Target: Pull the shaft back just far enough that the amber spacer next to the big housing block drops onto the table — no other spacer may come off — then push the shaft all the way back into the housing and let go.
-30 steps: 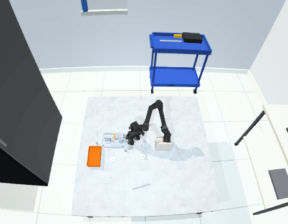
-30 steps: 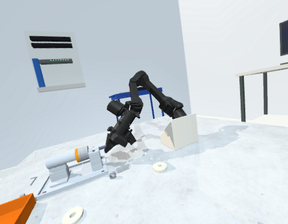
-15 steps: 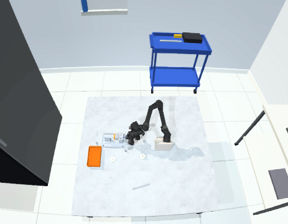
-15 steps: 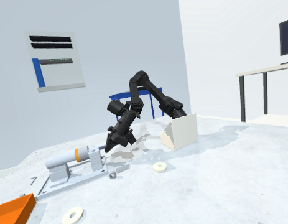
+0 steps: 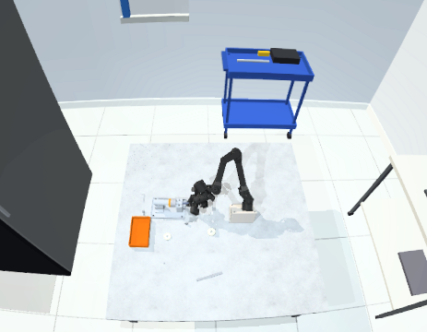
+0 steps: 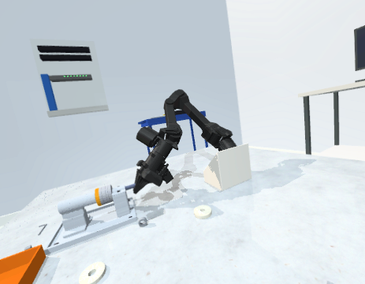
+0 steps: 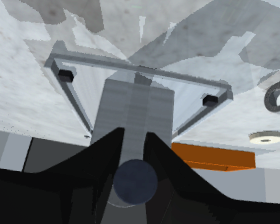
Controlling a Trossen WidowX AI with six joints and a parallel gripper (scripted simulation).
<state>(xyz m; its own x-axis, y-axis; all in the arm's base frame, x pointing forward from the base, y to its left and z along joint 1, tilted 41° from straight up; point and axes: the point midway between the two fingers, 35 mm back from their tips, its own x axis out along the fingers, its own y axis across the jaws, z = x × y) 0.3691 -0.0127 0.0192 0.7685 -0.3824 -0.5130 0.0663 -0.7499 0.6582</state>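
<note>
My gripper tip is now 9 cm short of the grey spacer, 2 cm below it and 1 cm to the right of it. Round my gripper tip: amber spacer (10 cm ahead, 2 cm above, 1 cm to the left); orange tray (28 cm ahead, 20 cm to the left, 5 cm below).
</note>
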